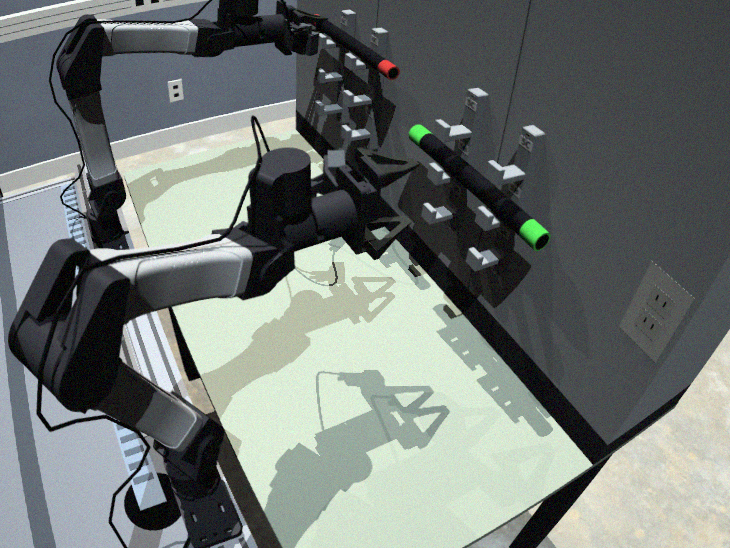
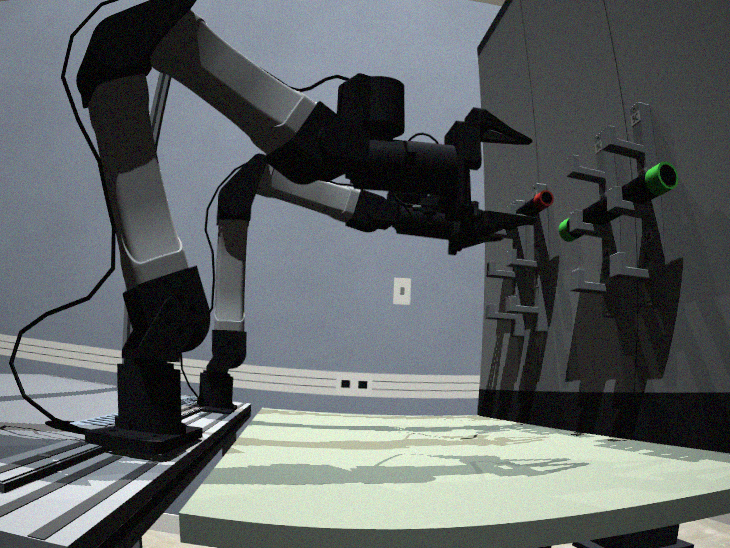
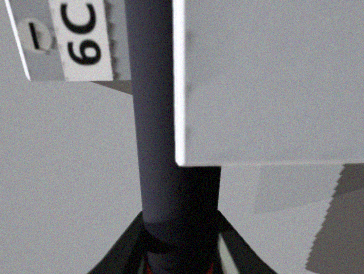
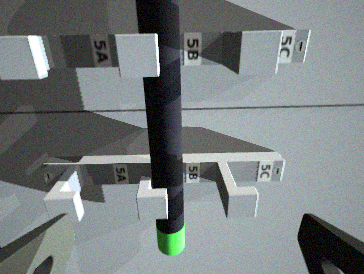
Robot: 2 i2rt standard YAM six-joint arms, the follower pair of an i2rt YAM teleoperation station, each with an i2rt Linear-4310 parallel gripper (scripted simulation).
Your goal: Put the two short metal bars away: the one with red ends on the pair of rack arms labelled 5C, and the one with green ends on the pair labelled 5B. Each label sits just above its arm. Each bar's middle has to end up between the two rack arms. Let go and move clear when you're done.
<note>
I see my left gripper (image 2: 502,232), my right gripper (image 2: 533,180), a red-ended bar (image 1: 386,68), a green-ended bar (image 1: 519,221), a wall panel (image 4: 314,141) and a rack arm (image 3: 249,89).
The red-ended bar shows as well in image 3 (image 3: 179,203). The green-ended bar also shows in image 2 (image 2: 663,177). My left gripper is seen too in image 3 (image 3: 179,222). Image 4 does not show the red-ended bar: it is out of frame. Image 3 does not show the green-ended bar: it is out of frame.
</note>
